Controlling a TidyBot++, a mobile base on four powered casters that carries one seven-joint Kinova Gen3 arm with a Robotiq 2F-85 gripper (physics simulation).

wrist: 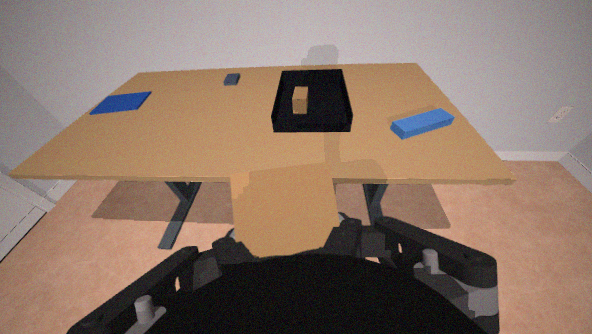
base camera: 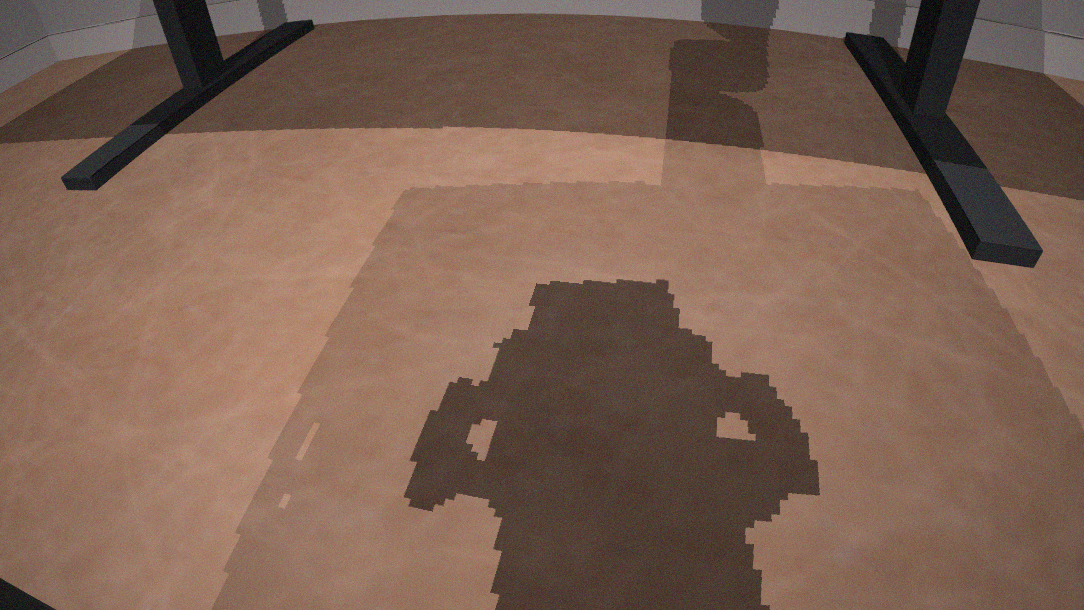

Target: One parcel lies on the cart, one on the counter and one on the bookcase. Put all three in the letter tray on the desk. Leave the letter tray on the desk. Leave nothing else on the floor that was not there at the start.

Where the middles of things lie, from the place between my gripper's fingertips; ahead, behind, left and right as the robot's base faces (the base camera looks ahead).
My hand is 460 mm to the left of the blue block [wrist: 411, 126], 420 mm short of it and 260 mm above it. Round my hand: black letter tray [wrist: 329, 110] (620 mm ahead, 240 mm below, 130 mm to the right).
